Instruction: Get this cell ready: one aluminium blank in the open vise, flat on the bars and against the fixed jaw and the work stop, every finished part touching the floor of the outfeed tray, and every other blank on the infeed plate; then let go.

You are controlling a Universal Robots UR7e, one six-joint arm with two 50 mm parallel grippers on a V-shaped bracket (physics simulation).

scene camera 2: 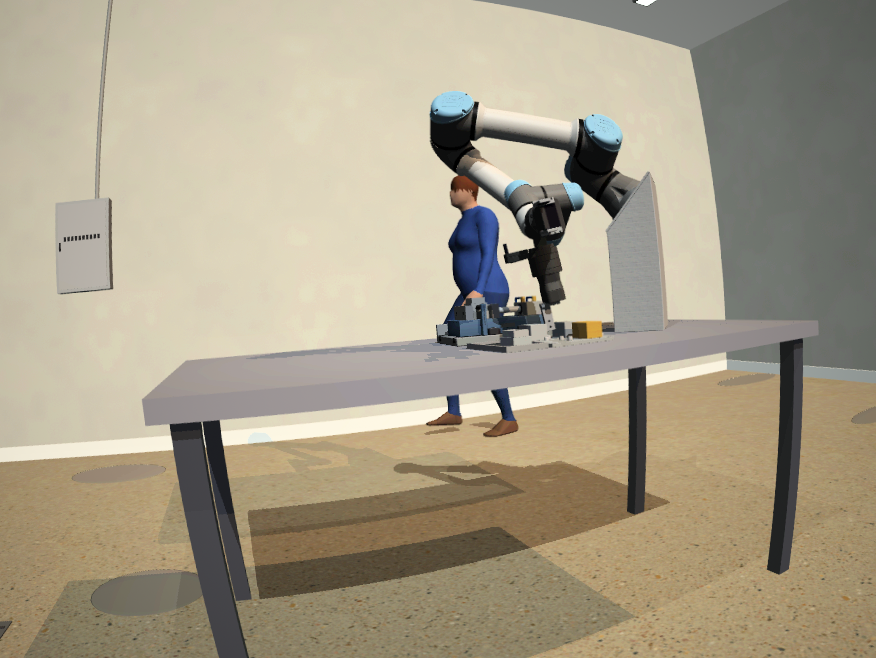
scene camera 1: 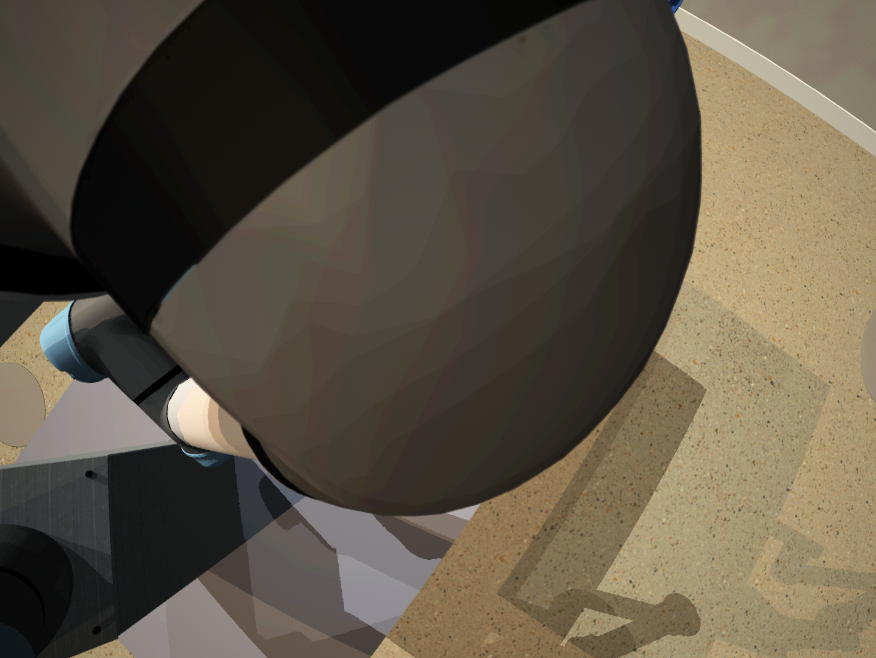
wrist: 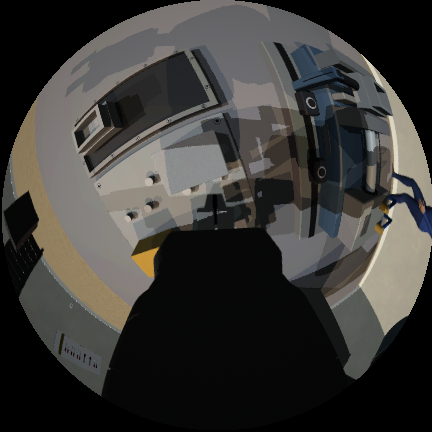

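Where they show: hand, tool point: (scene camera 2: 549,322) (wrist: 214,207); arm's base, link origin: (scene camera 2: 633,205).
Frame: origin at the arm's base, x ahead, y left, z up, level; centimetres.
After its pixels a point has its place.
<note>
My working gripper (scene camera 2: 555,301) (wrist: 216,212) points down over the infeed plate (wrist: 122,177) {x 48.3, y 9.4, z -34.9 cm}, its fingers together and nothing visible between them. The second gripper (scene camera 2: 518,253) on the bracket points sideways. A broad grey blank (wrist: 195,162) {x 44.5, y 0.5, z -31.3 cm} lies on the plate just beyond my fingertips. A hollow, pocketed finished part (wrist: 100,137) {x 54.0, y 7.8, z -33.1 cm} is at the left end of the dark-floored outfeed tray (wrist: 204,79) {x 52.2, y -5.1, z -34.5 cm}; whether it touches the floor cannot be told. The blue vise (scene camera 2: 463,327) {x 51.7, y -17.3, z -31.4 cm} (wrist: 350,150) {x 38.4, y -15.8, z -29.8 cm} is to the right in the wrist view. Its bars and work stop are unclear.
Pale pegs (wrist: 151,180) {x 45.5, y 6.1, z -34.1 cm} stand on the plate. An orange block (scene camera 2: 586,329) {x 40.1, y 14.1, z -32.9 cm} (wrist: 145,257) {x 38.9, y 12.4, z -31.3 cm} stands near the plate. The arm blocks much of scene camera 1. A person in blue (scene camera 2: 474,247) (wrist: 425,220) is behind the table (scene camera 2: 318,389) {x 105.0, y 20.9, z -36.5 cm}. A grey upright panel (scene camera 2: 633,262) {x 11.3, y 6.6, z -17.3 cm} stands near the arm base.
</note>
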